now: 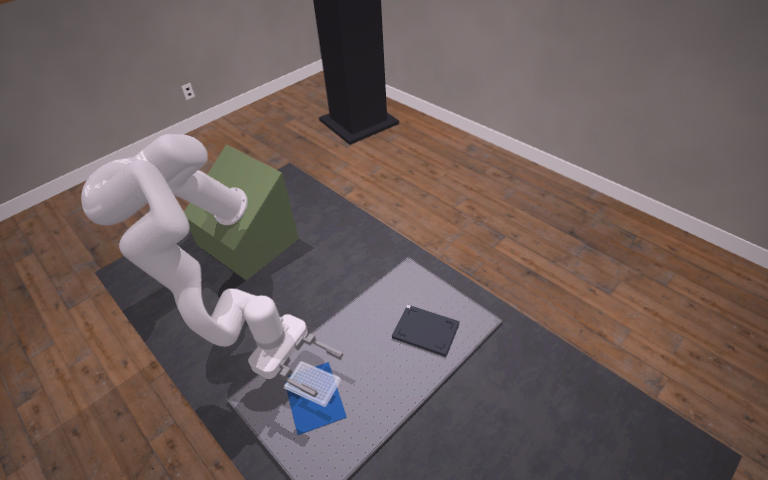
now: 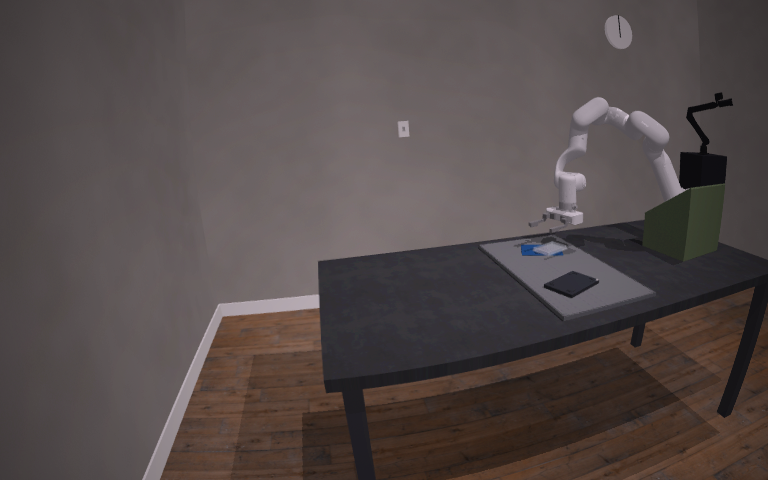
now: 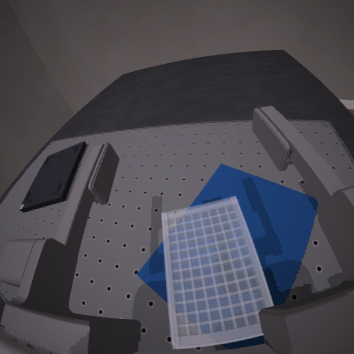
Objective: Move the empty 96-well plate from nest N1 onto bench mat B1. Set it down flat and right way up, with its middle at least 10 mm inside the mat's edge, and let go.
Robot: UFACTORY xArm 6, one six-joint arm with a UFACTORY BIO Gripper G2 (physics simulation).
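Places are measured from the arm's base along level axes (x ahead, y left, z up), in millimetres.
Where they show: hand, its tool point: (image 1: 321,371) (image 2: 543,226) (image 3: 182,153); arm's base, origin of its link: (image 1: 231,206) (image 2: 675,201).
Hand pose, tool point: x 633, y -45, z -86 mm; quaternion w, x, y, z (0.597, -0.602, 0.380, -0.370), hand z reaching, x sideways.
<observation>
Each offset is from my tool point to the top centre of the thing. Level surfaces: height alone.
The clear 96-well plate {dz -88, dx -40, dy -22 mm} (image 1: 321,382) (image 2: 550,249) (image 3: 215,270) looks flat, its well grid facing up, on the blue bench mat {dz -102 mm} (image 1: 321,420) (image 2: 528,253) (image 3: 295,215). It is turned relative to the mat, and its outer parts reach past the mat's edge over the grey board. Its middle is over blue, towards the mat's arm side; the exact distance to the edge cannot be read. My gripper (image 1: 327,373) (image 2: 542,227) (image 3: 189,157) is open and empty, above the plate, with its fingers apart from it. The dark nest {dz -89, dx +8, dy +325 mm} (image 1: 425,330) (image 2: 572,283) (image 3: 55,177) holds no plate.
The grey perforated board {dz -104 mm} (image 1: 385,373) (image 2: 611,283) (image 3: 120,245) carries the mat and nest on the dark table {dz -117 mm} (image 1: 481,407) (image 2: 407,305) (image 3: 200,100). The green arm base (image 1: 266,226) (image 2: 702,220) stands behind the board. A black column (image 1: 353,67) stands farther back.
</observation>
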